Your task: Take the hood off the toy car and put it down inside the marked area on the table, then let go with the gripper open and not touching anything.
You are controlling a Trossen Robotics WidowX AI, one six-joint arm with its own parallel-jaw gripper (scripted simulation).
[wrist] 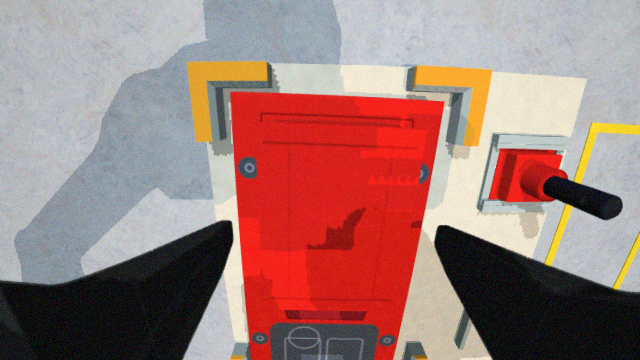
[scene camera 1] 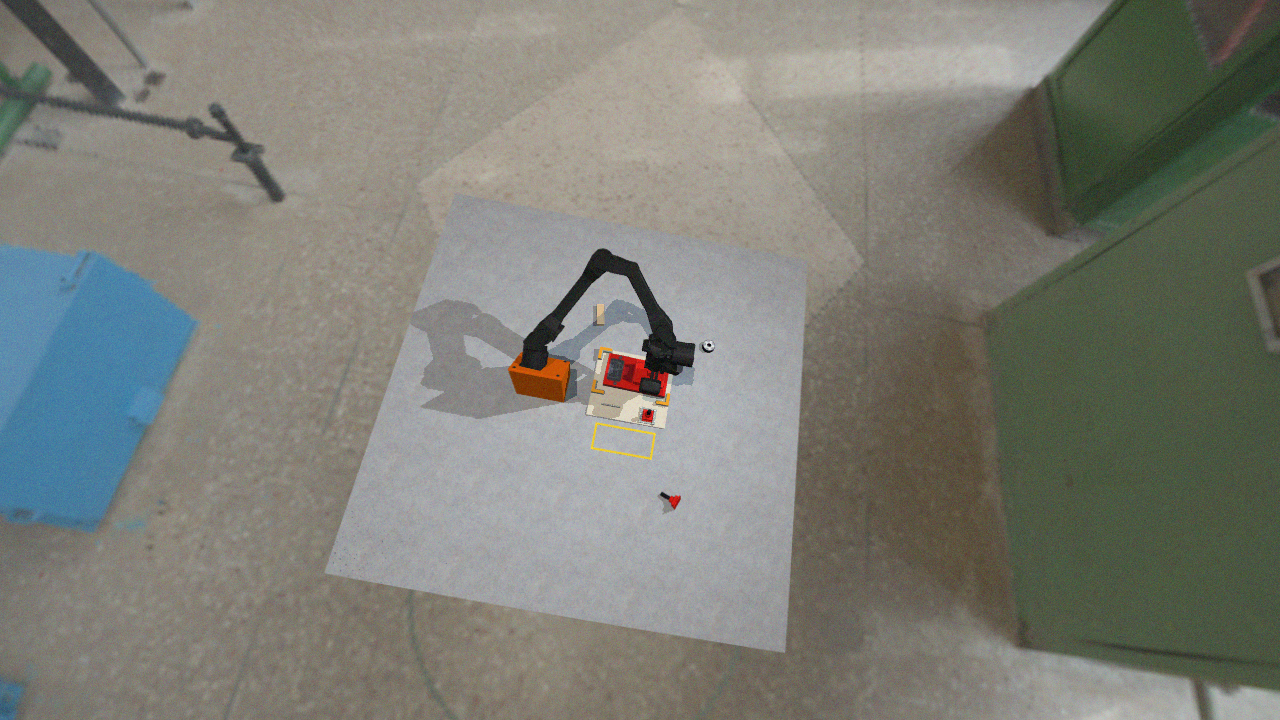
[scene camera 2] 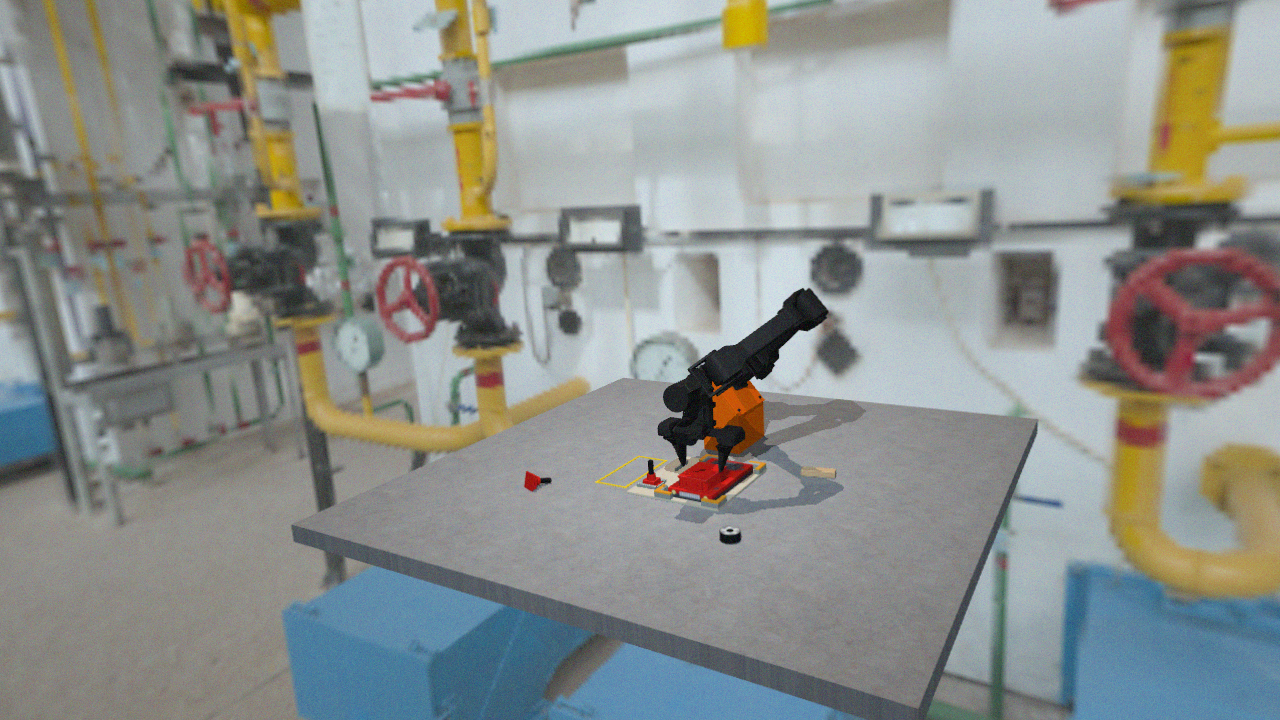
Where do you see a red hood panel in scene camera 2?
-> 702, 476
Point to a red hood panel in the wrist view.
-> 336, 199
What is the gripper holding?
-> Nothing.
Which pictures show the gripper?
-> The wrist view, scene camera 1 and scene camera 2: all of them.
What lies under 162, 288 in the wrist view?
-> The gripper.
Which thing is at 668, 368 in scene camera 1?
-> The gripper.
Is the gripper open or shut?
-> Open.
